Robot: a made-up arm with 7 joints. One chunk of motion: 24 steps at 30 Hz.
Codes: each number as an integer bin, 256 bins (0 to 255) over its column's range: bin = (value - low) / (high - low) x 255, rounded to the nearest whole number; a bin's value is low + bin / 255 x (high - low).
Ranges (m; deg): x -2.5..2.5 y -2.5..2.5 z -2.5..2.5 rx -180..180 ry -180..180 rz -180..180
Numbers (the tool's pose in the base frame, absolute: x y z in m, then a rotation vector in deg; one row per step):
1: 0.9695 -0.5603 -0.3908 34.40 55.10 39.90
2: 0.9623 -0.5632 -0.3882 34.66 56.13 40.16
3: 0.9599 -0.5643 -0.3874 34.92 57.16 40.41
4: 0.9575 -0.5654 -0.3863 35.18 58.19 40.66
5: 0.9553 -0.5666 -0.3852 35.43 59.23 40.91
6: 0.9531 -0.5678 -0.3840 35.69 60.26 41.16
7: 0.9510 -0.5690 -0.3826 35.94 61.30 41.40
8: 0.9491 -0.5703 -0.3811 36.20 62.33 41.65
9: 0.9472 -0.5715 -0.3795 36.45 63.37 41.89
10: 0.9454 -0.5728 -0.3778 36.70 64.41 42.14
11: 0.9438 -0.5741 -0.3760 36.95 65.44 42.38
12: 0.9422 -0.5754 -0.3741 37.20 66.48 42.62
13: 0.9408 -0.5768 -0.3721 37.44 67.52 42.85
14: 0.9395 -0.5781 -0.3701 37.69 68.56 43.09
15: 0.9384 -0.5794 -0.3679 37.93 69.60 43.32
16: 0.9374 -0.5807 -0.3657 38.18 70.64 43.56
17: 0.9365 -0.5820 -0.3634 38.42 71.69 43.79
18: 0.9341 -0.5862 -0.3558 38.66 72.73 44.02
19: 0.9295 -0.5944 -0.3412 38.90 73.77 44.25
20: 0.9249 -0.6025 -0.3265 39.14 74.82 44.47
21: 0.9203 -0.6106 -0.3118 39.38 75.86 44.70
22: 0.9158 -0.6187 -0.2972 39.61 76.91 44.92
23: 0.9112 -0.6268 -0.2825 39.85 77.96 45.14
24: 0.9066 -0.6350 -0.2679 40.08 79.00 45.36
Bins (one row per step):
1: 177 99 108 152 167 156
2: 177 99 108 152 167 156
3: 176 99 108 152 168 156
4: 176 99 108 152 169 156
5: 176 99 108 153 169 156
6: 176 99 108 153 170 157
7: 176 98 108 153 171 157
8: 176 98 108 153 172 157
9: 176 98 108 153 172 157
10: 176 98 108 153 173 157
11: 176 98 108 154 174 158
12: 176 98 108 154 175 158
13: 175 98 109 154 175 158
14: 175 98 109 154 176 158
15: 175 98 109 154 177 158
16: 175 98 109 155 178 158
17: 175 98 109 155 178 159
18: 175 98 109 155 179 159
19: 175 97 110 155 180 159
20: 175 97 111 155 180 159
21: 174 96 112 155 181 159
22: 174 96 112 156 182 159
23: 174 96 113 156 183 159
24: 174 95 114 156 183 160

